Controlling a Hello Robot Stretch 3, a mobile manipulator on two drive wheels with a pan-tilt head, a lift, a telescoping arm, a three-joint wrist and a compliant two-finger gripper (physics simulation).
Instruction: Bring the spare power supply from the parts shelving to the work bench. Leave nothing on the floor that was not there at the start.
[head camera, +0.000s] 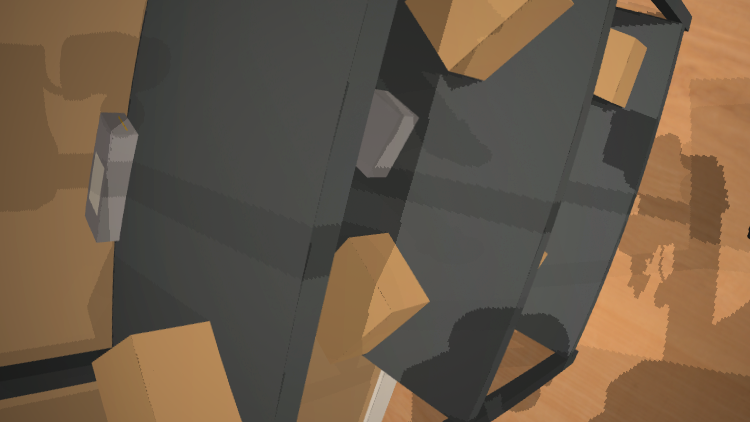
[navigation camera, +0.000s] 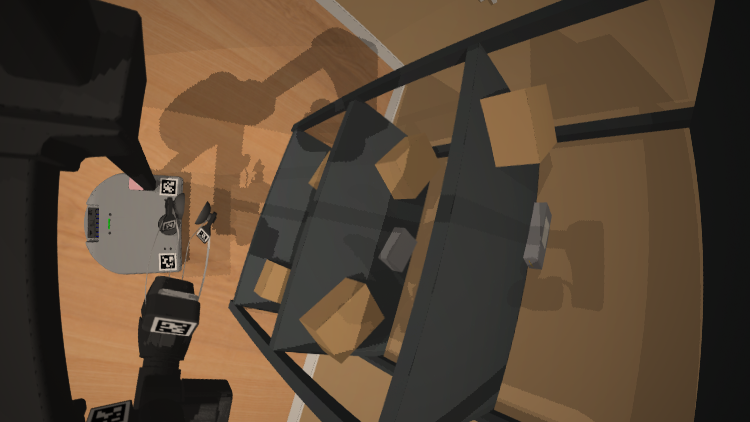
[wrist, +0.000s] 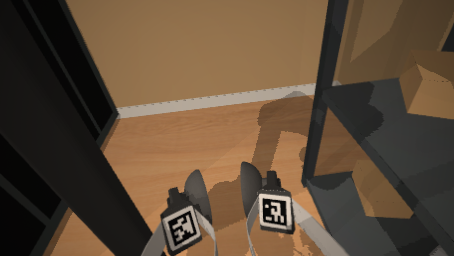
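Dark parts shelving (head camera: 236, 131) (navigation camera: 461, 288) (wrist: 321, 100) shows in all three views. A grey block with a pale label (head camera: 118, 173) (navigation camera: 536, 236) stands at the back edge of a higher shelf board. A second grey block (head camera: 385, 131) (navigation camera: 397, 249) lies at the back of the board below, partly hidden in the head view. I cannot tell for sure which is the spare power supply. My gripper (navigation camera: 191, 208) (wrist: 223, 183) is open and empty, fingertips apart, over the floor in front of the shelving and well away from both blocks. The work bench does not show.
Cardboard boxes (head camera: 173, 377) (navigation camera: 516, 125) (wrist: 380, 190) stand on several shelf boards, near both grey blocks. My base (navigation camera: 128, 236) shows beneath the gripper. A shelving post stands right of the gripper in the wrist view. A dark cabinet (wrist: 82, 60) stands at the left, with a wall behind.
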